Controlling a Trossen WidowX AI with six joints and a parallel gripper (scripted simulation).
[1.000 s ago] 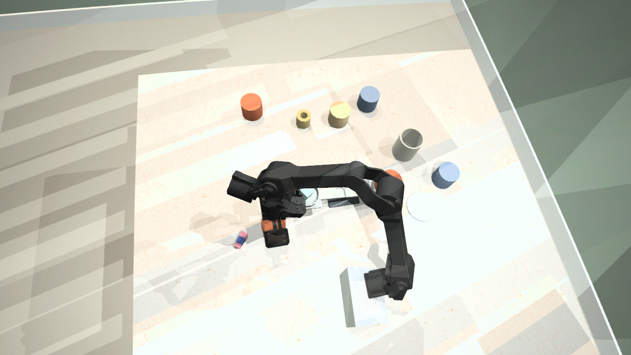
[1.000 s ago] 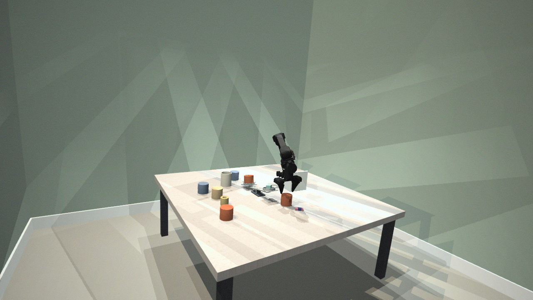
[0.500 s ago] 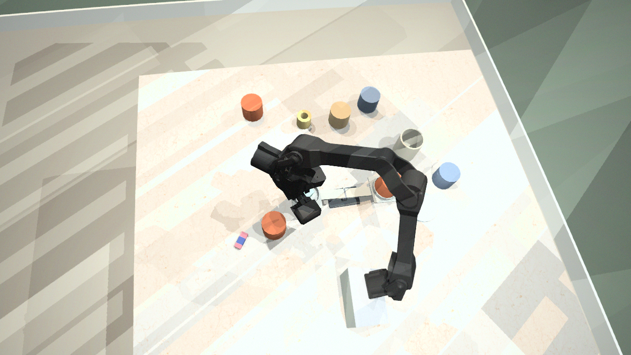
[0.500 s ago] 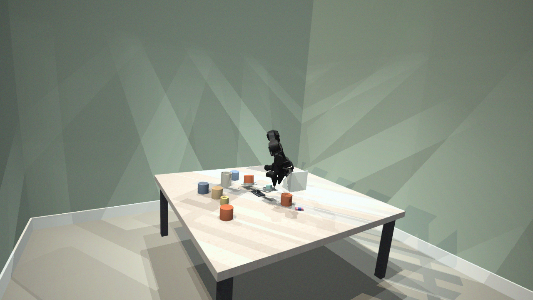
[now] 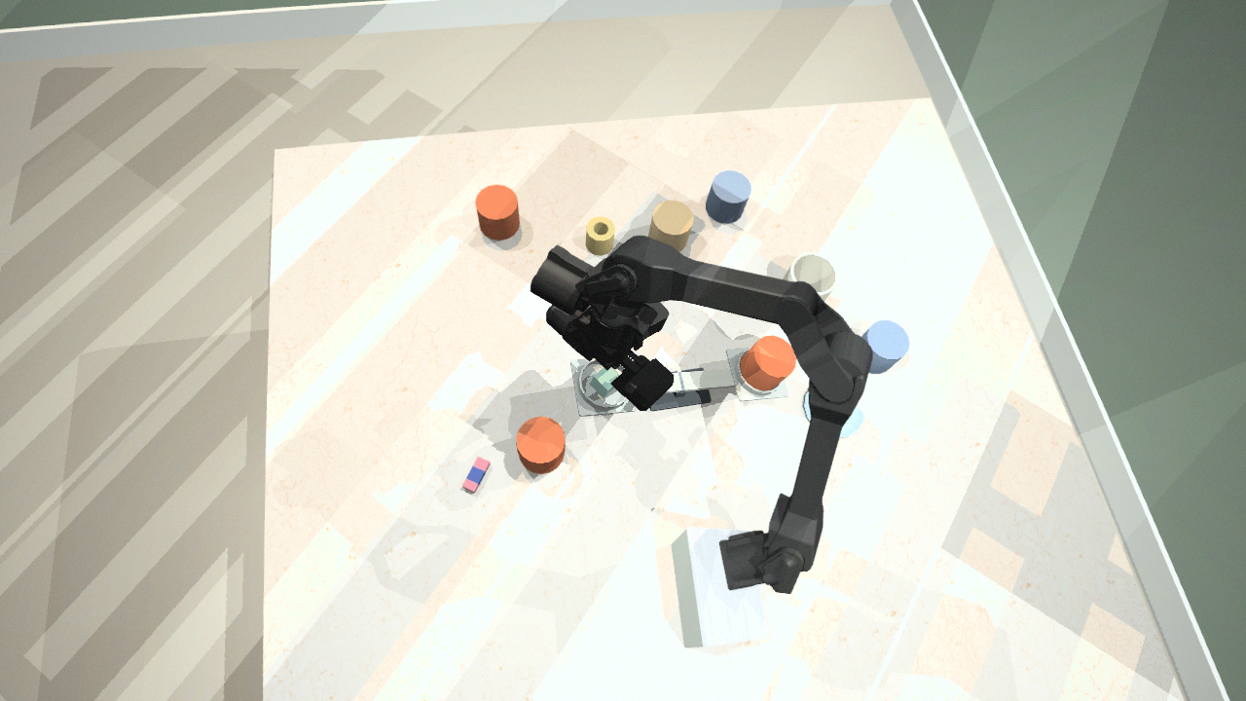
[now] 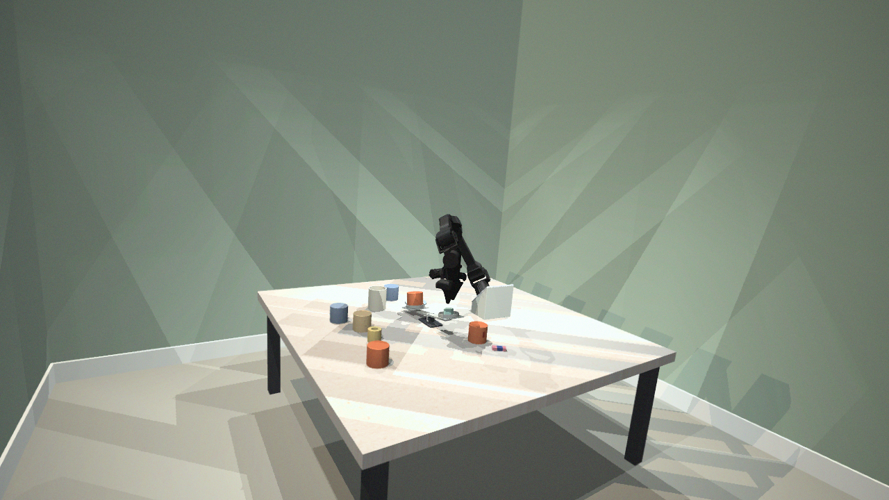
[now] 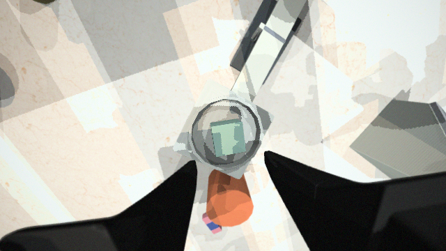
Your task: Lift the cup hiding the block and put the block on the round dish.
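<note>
The small teal block lies 4 cm below my gripper tip. From my gripper tip the other things lie so: yellow ring: 29 cm ahead, 4 cm to the right, 11 cm below; then blue eraser: 9 cm behind, 20 cm to the left, 12 cm below; then pale blue round dish: 7 cm behind, 38 cm to the right, 13 cm below.
</note>
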